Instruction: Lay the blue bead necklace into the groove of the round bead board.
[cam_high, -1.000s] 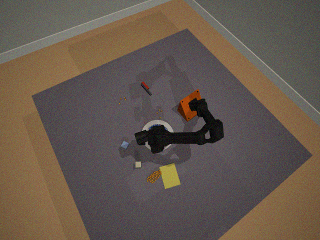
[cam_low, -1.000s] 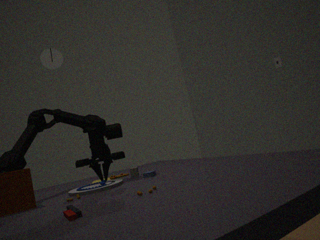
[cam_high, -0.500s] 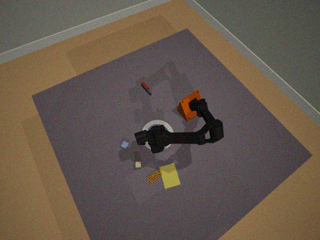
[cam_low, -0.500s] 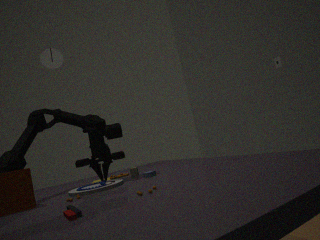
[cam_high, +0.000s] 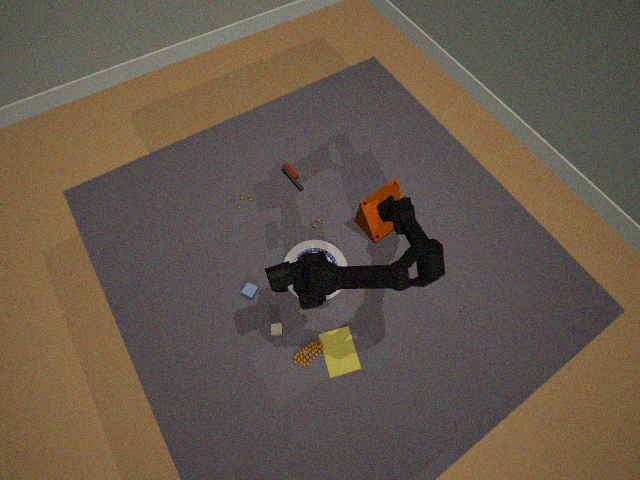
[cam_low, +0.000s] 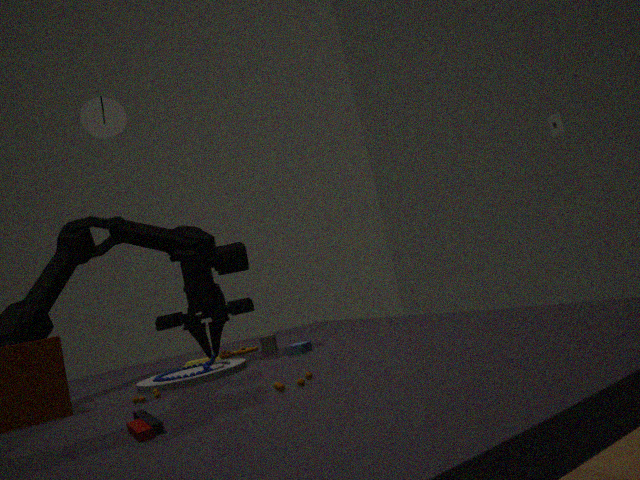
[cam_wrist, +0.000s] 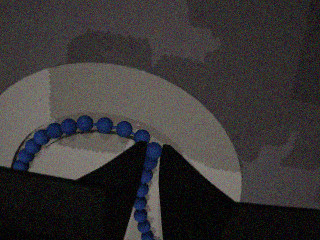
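Now: the round white bead board 6 cm behind my gripper tip, 3 cm to the right of it and 1 cm below it. Also, from my gripper tip: cream cube 14 cm ahead, 4 cm to the left, 1 cm below; then yellow sheet 20 cm to the left, 4 cm ahead, 2 cm below; then light blue cube 14 cm ahead, 10 cm to the right, 1 cm below.
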